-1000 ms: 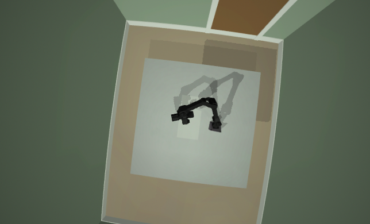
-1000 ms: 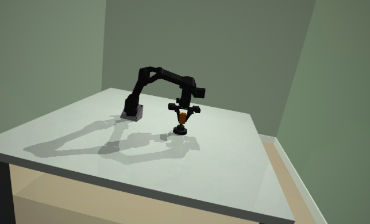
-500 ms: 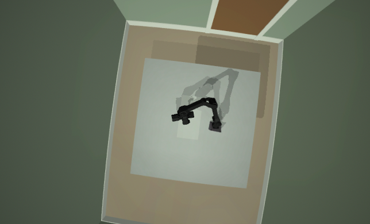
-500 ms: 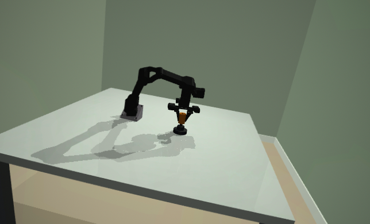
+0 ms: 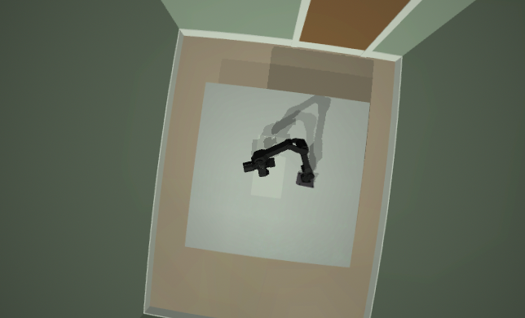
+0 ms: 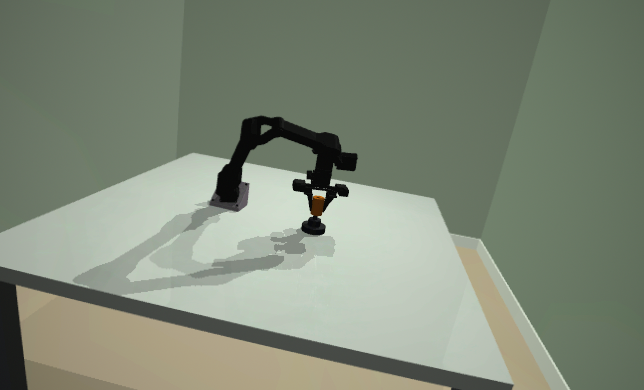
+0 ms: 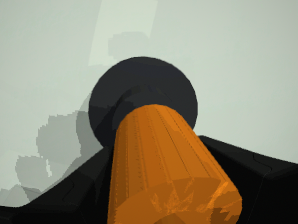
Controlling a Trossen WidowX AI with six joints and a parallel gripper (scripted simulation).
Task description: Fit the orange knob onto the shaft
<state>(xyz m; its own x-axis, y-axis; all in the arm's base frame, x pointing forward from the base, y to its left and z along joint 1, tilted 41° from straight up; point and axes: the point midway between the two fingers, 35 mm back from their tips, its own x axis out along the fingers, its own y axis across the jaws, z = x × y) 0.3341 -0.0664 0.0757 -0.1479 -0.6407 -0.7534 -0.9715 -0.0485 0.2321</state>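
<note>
Now: the orange knob 2 cm above my gripper tip. The rest, counted from my gripper tip: round dark pedestal: 4 cm below.
</note>
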